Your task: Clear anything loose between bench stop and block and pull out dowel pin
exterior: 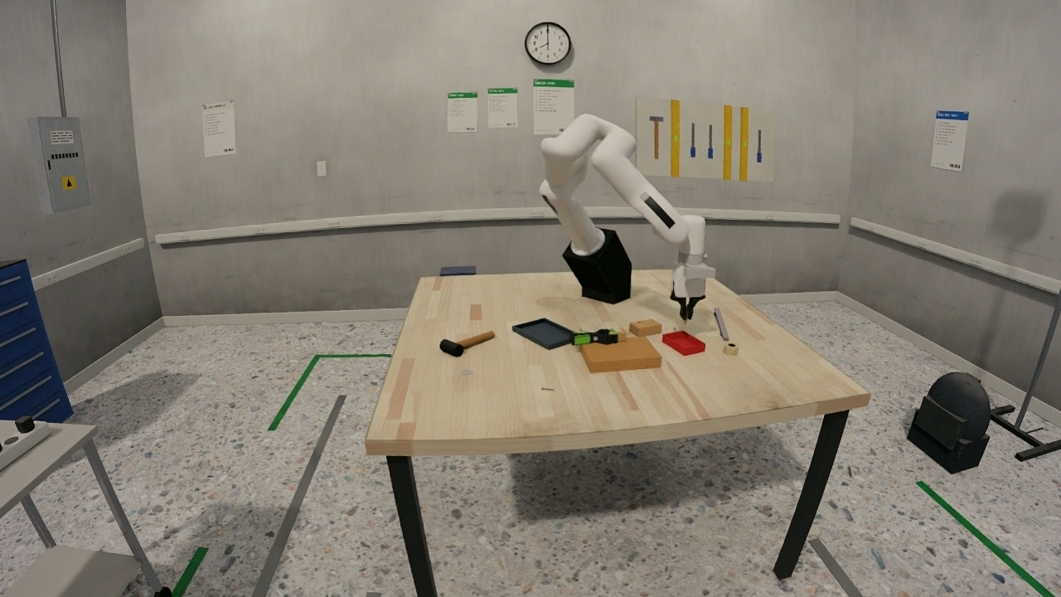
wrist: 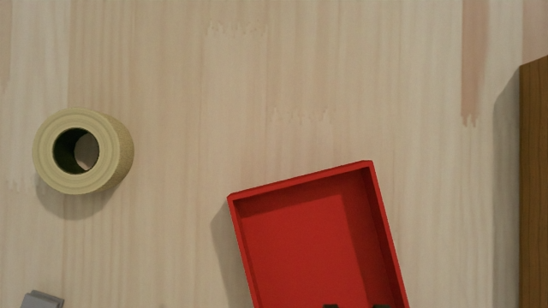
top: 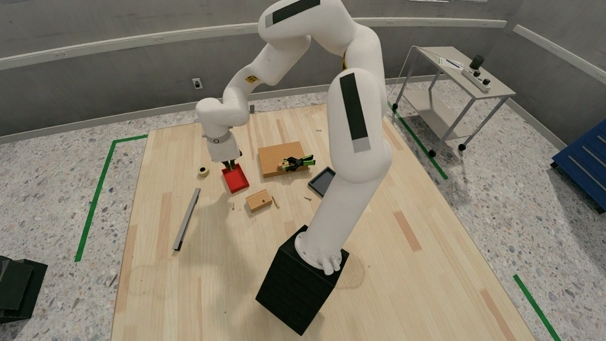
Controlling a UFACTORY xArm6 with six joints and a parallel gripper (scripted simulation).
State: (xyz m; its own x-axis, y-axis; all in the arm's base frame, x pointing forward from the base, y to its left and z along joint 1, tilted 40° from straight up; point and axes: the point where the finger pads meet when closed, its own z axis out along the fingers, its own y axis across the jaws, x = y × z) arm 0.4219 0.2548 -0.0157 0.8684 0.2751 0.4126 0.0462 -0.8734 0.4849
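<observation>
Now: hand 100 mm above the red tray. Also, from my hand: small wooden block: 210 mm to the right, 70 mm below; dowel pin: 20 mm below; tape roll: 60 mm ahead, 140 mm to the left, 100 mm below.
</observation>
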